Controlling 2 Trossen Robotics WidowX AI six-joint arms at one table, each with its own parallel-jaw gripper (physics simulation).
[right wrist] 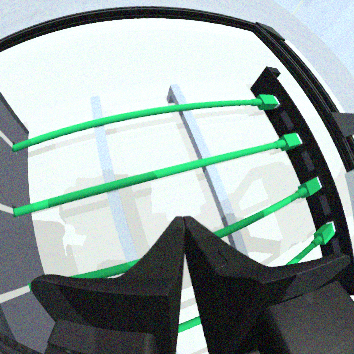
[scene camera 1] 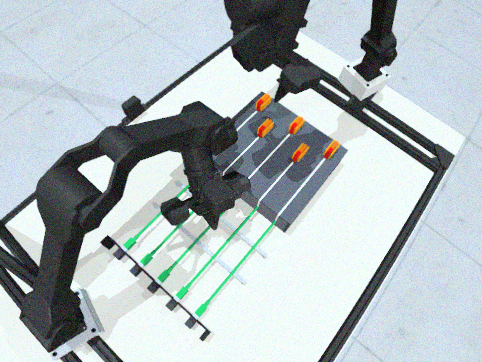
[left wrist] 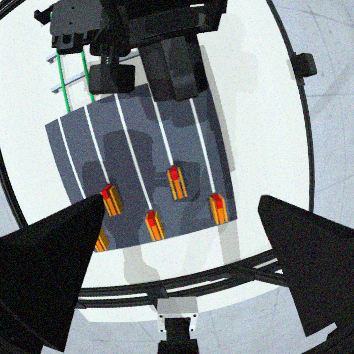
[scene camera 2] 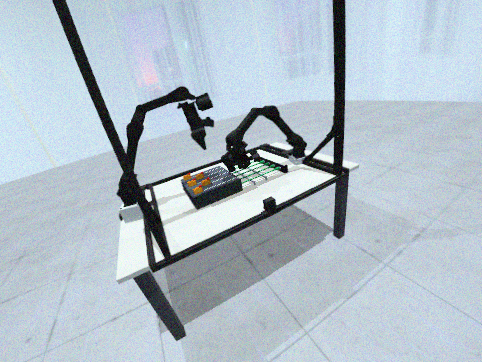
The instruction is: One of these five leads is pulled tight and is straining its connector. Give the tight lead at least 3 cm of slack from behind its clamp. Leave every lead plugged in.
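Pixels of known places: left gripper, between the fingertips: point(scene camera 1: 262, 86) point(left wrist: 183, 203) point(scene camera 2: 205, 147); right gripper, between the fingertips: point(right wrist: 182, 222) point(scene camera 1: 214, 228) point(left wrist: 97, 44) point(scene camera 2: 245, 168); left arm's base, origin of its link: point(scene camera 1: 367, 70) point(left wrist: 176, 323) point(scene camera 2: 131, 202); right arm's base, origin of its link: point(scene camera 1: 66, 323) point(scene camera 2: 299, 156).
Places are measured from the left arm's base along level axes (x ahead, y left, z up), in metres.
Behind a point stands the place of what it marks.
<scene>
Five green leads point(scene camera 1: 255, 250) {x 0.556, y 0.236, z -0.058 m} point(right wrist: 100, 188) {x 0.562, y 0.176, z -0.050 m} run from plugs in a black rail point(scene camera 1: 206, 334) {x 0.736, y 0.325, z -0.032 m} point(right wrist: 271, 75) {x 0.732, y 0.311, z -0.034 m} to a dark block point(scene camera 1: 282, 192) {x 0.441, y 0.169, z -0.010 m} point(left wrist: 82, 145) {x 0.432, y 0.162, z -0.010 m} point(right wrist: 10, 180) {x 0.490, y 0.178, z -0.047 m}, continuing as white lines to orange clamps with red parts point(scene camera 1: 300, 152) {x 0.357, y 0.119, z 0.020 m} point(left wrist: 177, 182) {x 0.381, y 0.012, z 0.014 m}. Visible plugs sit at the rail. I cannot tell which lead is tight. My right gripper point(right wrist: 182, 222) {x 0.610, y 0.153, z -0.034 m} point(scene camera 1: 215, 227) {x 0.610, y 0.153, z -0.034 m} is shut and empty, over the leads between rail and block; its fingers hide part of the third lead from the top in the right wrist view. My left gripper point(left wrist: 183, 203) {x 0.418, y 0.018, z 0.176 m} point(scene camera 2: 204, 147) {x 0.418, y 0.018, z 0.176 m} is open and empty, high above the block's clamp end.
Two pale grey bars point(scene camera 1: 242, 280) {x 0.617, y 0.276, z -0.055 m} point(right wrist: 189, 130) {x 0.627, y 0.229, z -0.057 m} cross beneath the leads. A black frame point(scene camera 1: 392, 247) {x 0.280, y 0.411, z -0.061 m} point(scene camera 2: 220, 232) {x 0.403, y -0.324, z -0.082 m} borders the white table point(scene camera 1: 380, 200) {x 0.209, y 0.308, z -0.076 m}. The right arm point(scene camera 1: 115, 140) {x 0.704, y 0.081, z 0.300 m} reaches over the rail and leads in scene camera 1, covering several middle stretches.
</scene>
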